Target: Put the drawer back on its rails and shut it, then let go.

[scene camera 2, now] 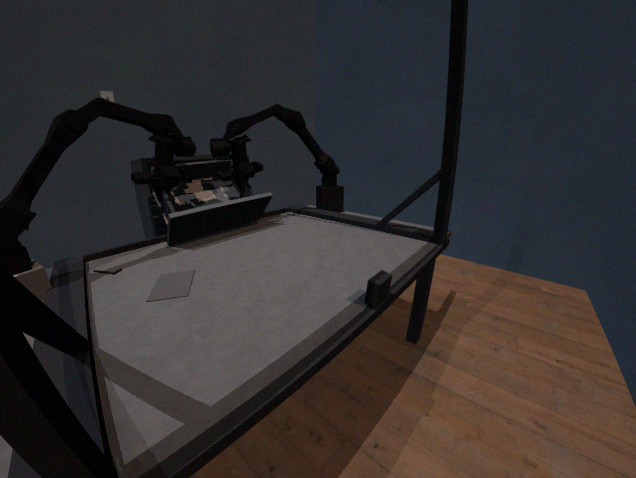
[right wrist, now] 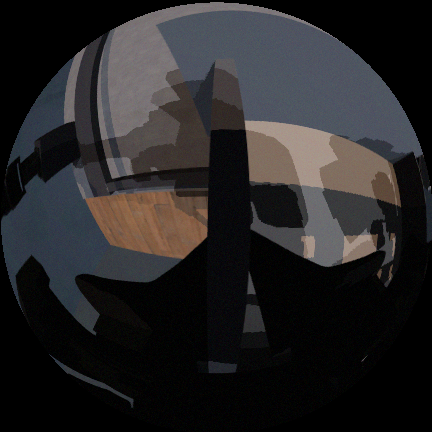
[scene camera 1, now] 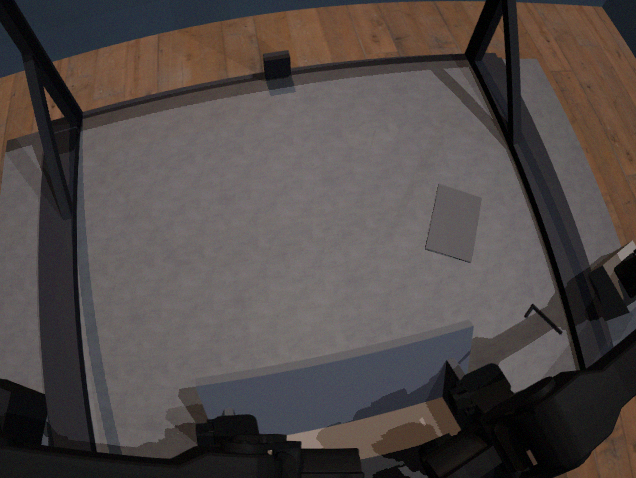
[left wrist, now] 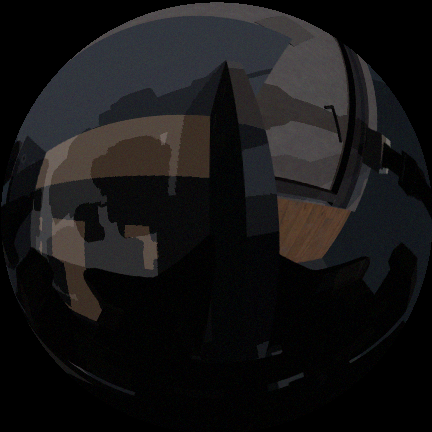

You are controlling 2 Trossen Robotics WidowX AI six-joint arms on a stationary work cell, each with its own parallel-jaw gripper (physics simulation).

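Places are measured from the left arm's base along level axes (x ahead, y right, z down), in centimetres.
Pixels of known places: left gripper, fingertip midpoint: (scene camera 2: 162, 201) (left wrist: 226, 240); right gripper, fingertip midpoint: (scene camera 2: 242, 190) (right wrist: 231, 236); left arm's base at its link origin: (scene camera 2: 12, 271) (scene camera 1: 631, 275) (left wrist: 385, 155); right arm's base at its link origin: (scene camera 2: 329, 186) (right wrist: 37, 160).
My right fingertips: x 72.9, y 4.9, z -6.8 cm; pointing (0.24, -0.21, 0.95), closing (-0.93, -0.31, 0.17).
Observation:
For each thing: its top centre in the pictures, then the offset to it from my right fingertips. Level surfaces: height alone.
- flat grey plate at its top centre: (scene camera 1: 455, 222) (scene camera 2: 172, 283) dy +21.6, dx -50.0, dz +13.7 cm
- table at its surface level: dz +13.9 cm
- black L-shaped key at its top centre: (scene camera 1: 544, 323) (left wrist: 334, 124) (scene camera 2: 107, 269) dy -2.4, dx -54.8, dz +13.4 cm
- black block at its top centre: (scene camera 2: 379, 276) (scene camera 1: 276, 55) dy +64.6, dx -37.1, dz +8.2 cm
The drawer (scene camera 1: 329, 375) (scene camera 2: 213, 222) (left wrist: 165, 55) (right wrist: 310, 70) has a blue-grey front panel, tall side walls and a brown floor. In scene camera 2 it stands out from the open front of the dark cabinet (scene camera 2: 141, 197). My left gripper (scene camera 1: 455, 385) (scene camera 2: 160, 191) (left wrist: 226, 240) is shut on one side wall, at the right of scene camera 1. My right gripper (scene camera 2: 244, 189) (right wrist: 231, 236) is shut on the opposite side wall. Each wall runs upright between the fingers in its wrist view. The rails are hidden, so I cannot tell whether the drawer sits on them.
A flat grey plate (scene camera 1: 453, 223) (scene camera 2: 172, 285) lies on the table (scene camera 1: 257, 205) (scene camera 2: 246, 308). A black L-shaped key (scene camera 1: 547, 320) (scene camera 2: 107, 270) (left wrist: 336, 122) lies near the table's side edge. A black block (scene camera 1: 277, 65) (scene camera 2: 377, 290) stands at the far edge from the arms. Dark frame posts (scene camera 2: 455, 102) rise at the corners.

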